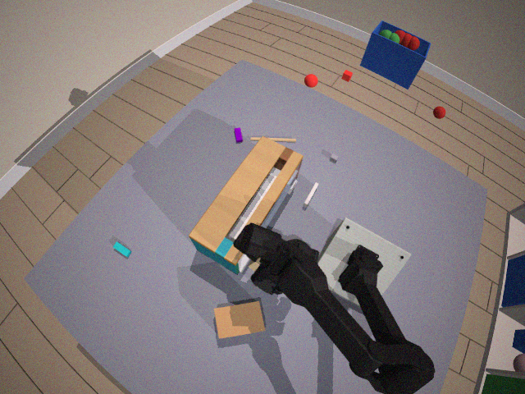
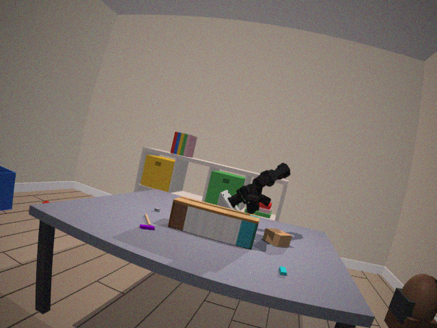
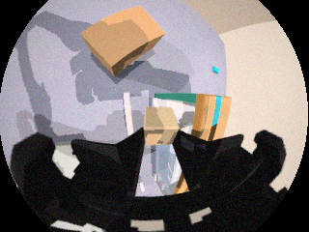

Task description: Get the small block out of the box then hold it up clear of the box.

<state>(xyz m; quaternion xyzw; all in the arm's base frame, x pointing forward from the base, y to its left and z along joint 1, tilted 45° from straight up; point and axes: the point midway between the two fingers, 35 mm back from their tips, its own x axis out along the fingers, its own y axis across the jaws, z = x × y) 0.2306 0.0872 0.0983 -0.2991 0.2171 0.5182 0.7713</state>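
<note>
My gripper tip is 1 cm to the right of the small tan block and 1 cm below it. Round my gripper tip: long box (8 cm ahead, 15 cm to the right, 3 cm below); then tan box (4 cm behind, 16 cm to the left, 6 cm below); then cyan block (38 cm ahead, 19 cm to the left, 9 cm below).
</note>
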